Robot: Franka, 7 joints.
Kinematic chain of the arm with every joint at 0, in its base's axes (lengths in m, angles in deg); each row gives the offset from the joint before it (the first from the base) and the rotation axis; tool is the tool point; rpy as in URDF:
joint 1: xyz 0 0 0.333 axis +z
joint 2: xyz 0 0 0 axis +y
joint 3: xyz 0 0 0.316 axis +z
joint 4: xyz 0.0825 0 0 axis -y
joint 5: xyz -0.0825 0 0.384 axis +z
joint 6: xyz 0 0 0 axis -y
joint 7: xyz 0.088 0 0 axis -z
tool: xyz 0 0 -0.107 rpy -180 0 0
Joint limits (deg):
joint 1: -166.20..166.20
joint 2: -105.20..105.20
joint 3: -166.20..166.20
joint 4: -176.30..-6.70
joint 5: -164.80..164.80
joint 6: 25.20..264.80
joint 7: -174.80..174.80
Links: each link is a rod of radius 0.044 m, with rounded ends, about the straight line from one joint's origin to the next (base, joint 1, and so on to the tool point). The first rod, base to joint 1, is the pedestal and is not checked.
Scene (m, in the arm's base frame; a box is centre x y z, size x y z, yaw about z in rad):
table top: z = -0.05
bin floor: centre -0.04 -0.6 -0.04 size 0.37 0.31 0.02 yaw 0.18
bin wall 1: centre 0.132 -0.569 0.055 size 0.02 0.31 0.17 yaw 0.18
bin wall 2: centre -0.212 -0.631 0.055 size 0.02 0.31 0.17 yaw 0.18
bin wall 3: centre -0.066 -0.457 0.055 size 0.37 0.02 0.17 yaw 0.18
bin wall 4: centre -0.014 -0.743 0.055 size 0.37 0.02 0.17 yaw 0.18
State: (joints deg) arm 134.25 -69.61 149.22 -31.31 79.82 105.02 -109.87
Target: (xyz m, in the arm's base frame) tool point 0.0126 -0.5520 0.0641
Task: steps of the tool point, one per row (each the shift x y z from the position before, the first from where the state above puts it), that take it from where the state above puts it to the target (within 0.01 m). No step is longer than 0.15 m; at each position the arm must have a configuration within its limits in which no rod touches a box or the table.
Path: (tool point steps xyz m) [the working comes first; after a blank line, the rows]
Joints at the target: 123.38 -63.51 135.36 -94.49 58.76 75.88 -109.87
Straight joint move there: touches bin wall 1, bin wall 4.

1: -0.0934 -0.0328 -0.0222
2: -0.1090 -0.0102 -0.0145
3: -0.1136 0.0177 -0.0088
4: -0.1058 0.0467 -0.0050
5: -0.0872 0.0715 -0.0029
6: 0.0059 -0.0113 -0.1064
7: -0.0060 0.0113 -0.1140

